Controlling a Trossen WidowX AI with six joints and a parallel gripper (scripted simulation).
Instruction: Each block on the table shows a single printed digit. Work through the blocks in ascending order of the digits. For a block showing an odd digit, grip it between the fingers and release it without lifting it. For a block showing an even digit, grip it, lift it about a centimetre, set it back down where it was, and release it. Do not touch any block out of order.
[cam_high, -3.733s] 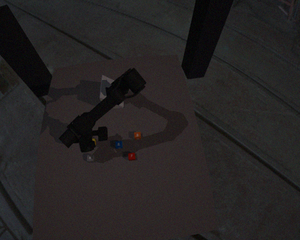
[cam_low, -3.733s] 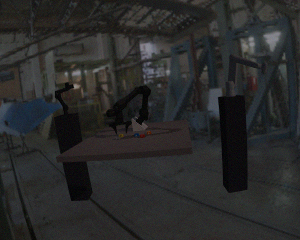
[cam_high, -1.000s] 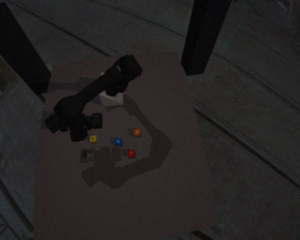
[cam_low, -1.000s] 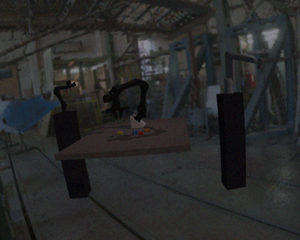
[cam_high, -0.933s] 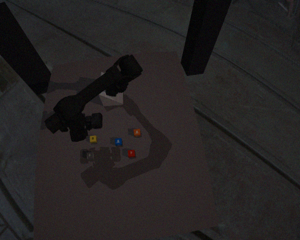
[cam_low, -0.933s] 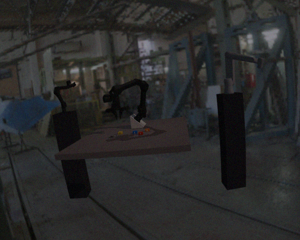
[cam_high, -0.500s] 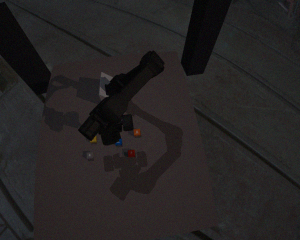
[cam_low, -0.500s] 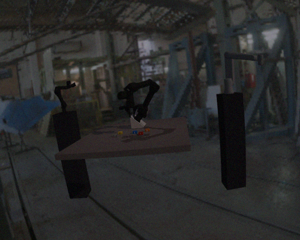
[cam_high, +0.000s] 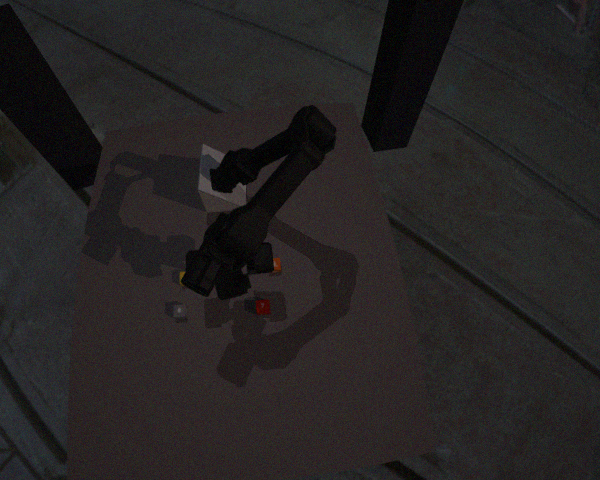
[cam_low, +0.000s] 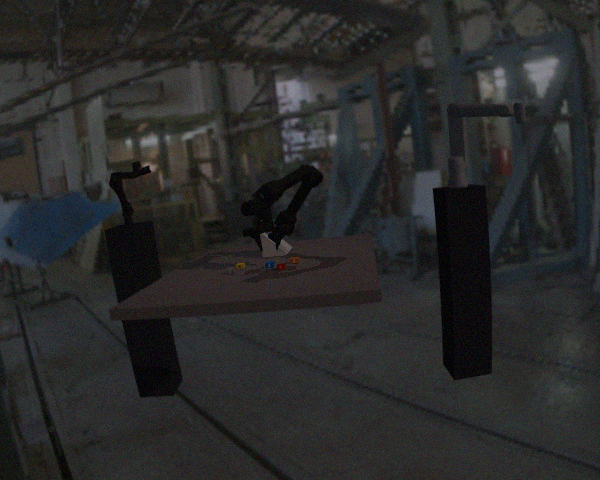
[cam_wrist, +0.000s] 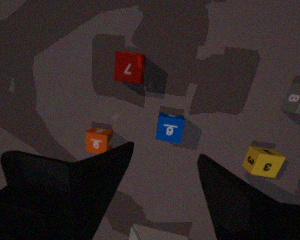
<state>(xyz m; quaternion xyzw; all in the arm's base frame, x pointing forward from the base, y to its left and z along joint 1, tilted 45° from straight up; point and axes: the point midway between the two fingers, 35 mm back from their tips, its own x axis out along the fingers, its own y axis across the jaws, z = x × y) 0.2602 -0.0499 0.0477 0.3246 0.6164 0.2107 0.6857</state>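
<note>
Right now the blue block is 5 cm below my gripper tip and 1 cm to the right of it. Round my gripper tip: orange block 10 cm to the left, 5 cm below, 2 cm behind; then red block 8 cm ahead, 5 cm to the left, 5 cm below; then yellow block 13 cm to the right, 5 cm below, 4 cm behind.
</note>
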